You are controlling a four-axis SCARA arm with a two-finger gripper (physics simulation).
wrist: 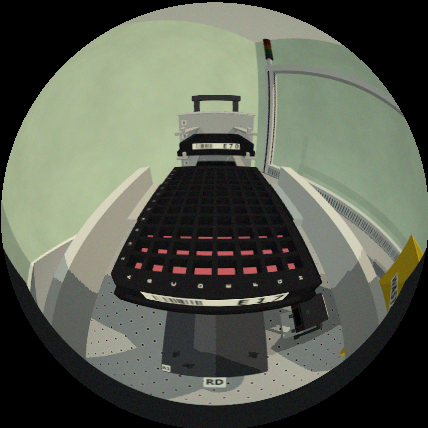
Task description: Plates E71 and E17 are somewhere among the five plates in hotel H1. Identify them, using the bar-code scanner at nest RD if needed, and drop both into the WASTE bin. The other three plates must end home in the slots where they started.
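Places are measured from the arm's base along level axes (x back, y right, z up), in centimetres.
Pixels of known places: gripper, fingertip midpoint: (214, 174).
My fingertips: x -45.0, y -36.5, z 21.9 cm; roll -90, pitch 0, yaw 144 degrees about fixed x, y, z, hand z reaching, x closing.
Ahead of a thing's pixels: the offset from my fingertips to its top centre. Level surfaces: height alone.
Plate E17 {dx +1.4, dy +2.0, dz -0.4 cm} (215, 287), black with a white bar-code label on its front edge, fills the middle of the wrist view. Pink patches show in its front rows of wells. My gripper (214, 174) is shut on it, one pale finger along each side. Below the plate's front edge is the dark nest RD {dx +3.8, dy +5.3, dz -13.6 cm} (215, 340) with its RD sign; the plate hides part of it, and the gap between them is hard to tell. Hotel H1 (215, 121) stands behind, with plate E70 {dx -7.2, dy -9.7, dz +1.7 cm} (216, 145) in it; its lower slots are hidden. The yellow WASTE bin (395, 280) shows partly at the right edge.
A small dark box with a green dot {dx -5.4, dy +13.6, dz -12.3 cm} (310, 311), which looks like the scanner, stands right of the nest. A perforated deck {dz -20.6 cm} (112, 345) lies beneath. A signal tower (268, 50) and a framed panel are at the back right.
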